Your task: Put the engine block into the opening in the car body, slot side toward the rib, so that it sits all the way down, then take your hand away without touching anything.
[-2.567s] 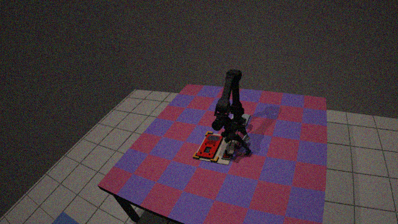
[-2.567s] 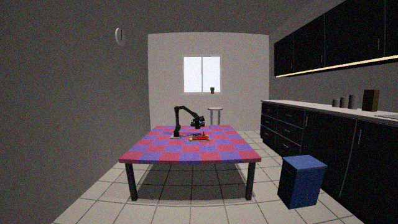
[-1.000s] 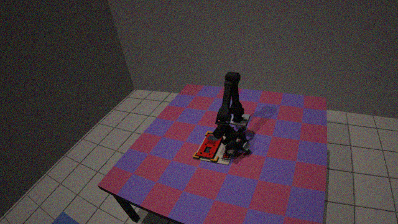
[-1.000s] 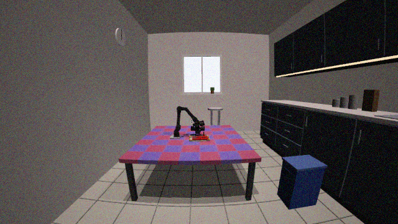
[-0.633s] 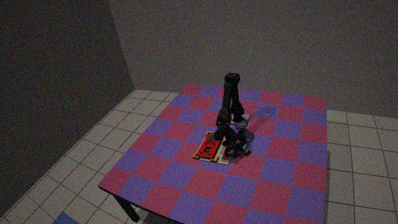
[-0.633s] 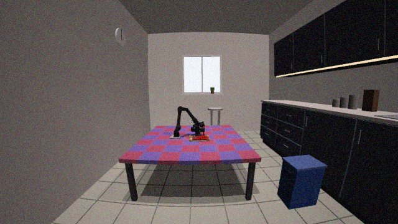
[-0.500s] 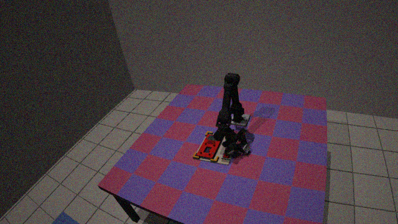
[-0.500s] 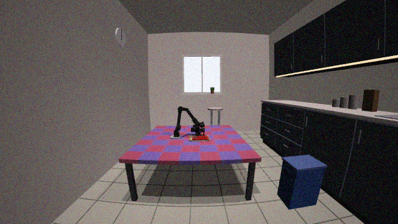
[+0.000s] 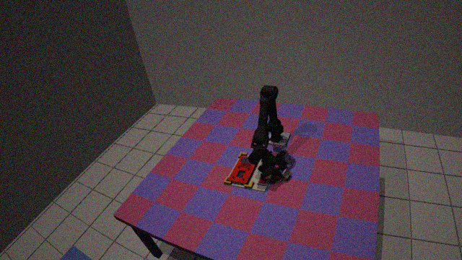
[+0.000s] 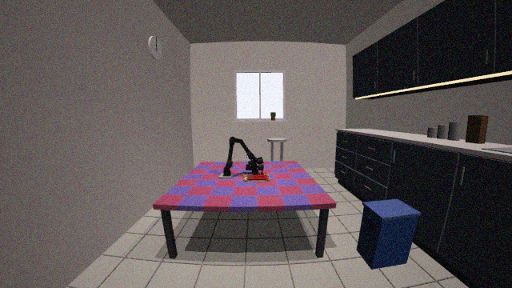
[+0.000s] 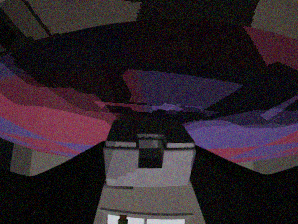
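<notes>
My gripper tip is 10 mm to the left of the grey engine block.
</notes>
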